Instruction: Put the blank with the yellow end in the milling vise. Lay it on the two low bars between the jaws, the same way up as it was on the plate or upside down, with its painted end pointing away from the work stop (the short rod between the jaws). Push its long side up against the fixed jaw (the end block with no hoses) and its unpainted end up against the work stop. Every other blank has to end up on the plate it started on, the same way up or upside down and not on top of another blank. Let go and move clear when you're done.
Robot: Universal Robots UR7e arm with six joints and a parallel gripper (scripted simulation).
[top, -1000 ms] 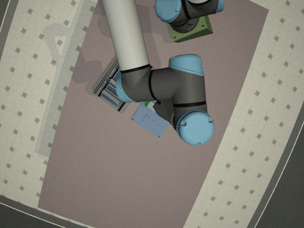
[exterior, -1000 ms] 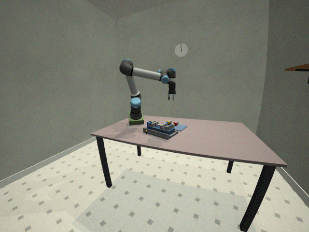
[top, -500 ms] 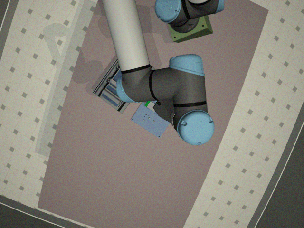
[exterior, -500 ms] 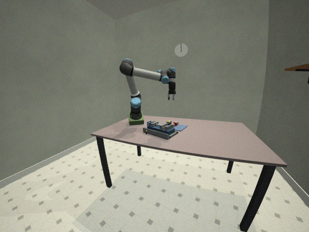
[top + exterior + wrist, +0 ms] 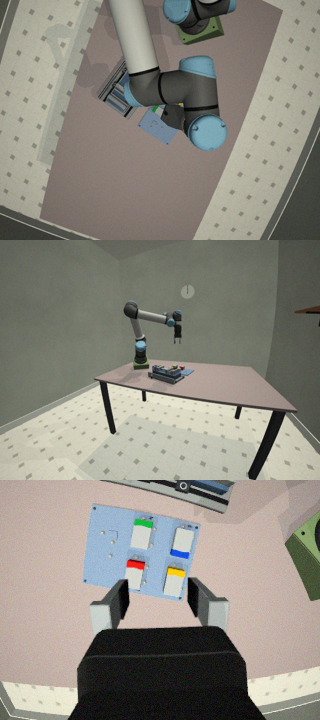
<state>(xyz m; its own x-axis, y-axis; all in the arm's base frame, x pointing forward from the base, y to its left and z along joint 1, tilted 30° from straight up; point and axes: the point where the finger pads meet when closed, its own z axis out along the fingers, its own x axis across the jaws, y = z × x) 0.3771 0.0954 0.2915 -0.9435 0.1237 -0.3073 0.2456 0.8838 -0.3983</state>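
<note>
My gripper is now 20 mm past the yellow-ended blank, 60 mm to the right of it and 290 mm above it. Also, from my hand: blue-ended blank (60 mm behind, 20 mm to the right, 290 mm below); then red-ended blank (60 mm ahead, 20 mm to the left, 290 mm below); then green-ended blank (20 mm ahead, 60 mm to the right, 290 mm below).
</note>
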